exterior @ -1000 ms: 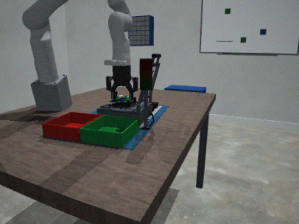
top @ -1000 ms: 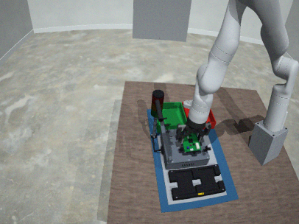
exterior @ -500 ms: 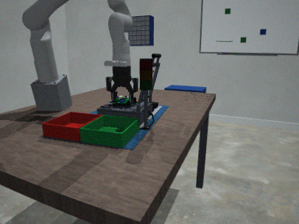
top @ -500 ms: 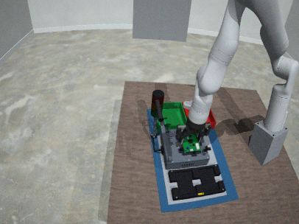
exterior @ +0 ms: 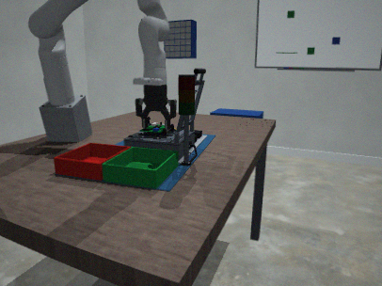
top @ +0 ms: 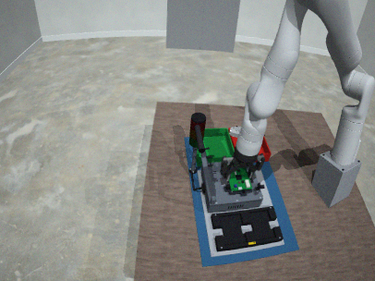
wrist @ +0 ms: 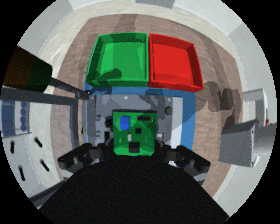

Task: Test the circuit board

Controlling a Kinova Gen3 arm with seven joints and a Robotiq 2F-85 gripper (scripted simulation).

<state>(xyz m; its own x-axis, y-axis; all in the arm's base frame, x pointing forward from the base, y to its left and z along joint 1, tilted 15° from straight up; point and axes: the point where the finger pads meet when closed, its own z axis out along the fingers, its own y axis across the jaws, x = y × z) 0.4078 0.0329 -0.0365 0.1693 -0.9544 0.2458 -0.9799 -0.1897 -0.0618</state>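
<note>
Right now the green circuit board is right at my hand. The rest, counted from my hand: clear lid (12 cm ahead, 10 cm above, 2 cm to the left); then red bin (21 cm to the right, 7 cm below, 7 cm behind); then green bin (19 cm to the right, 8 cm ahead, 7 cm below).
</note>
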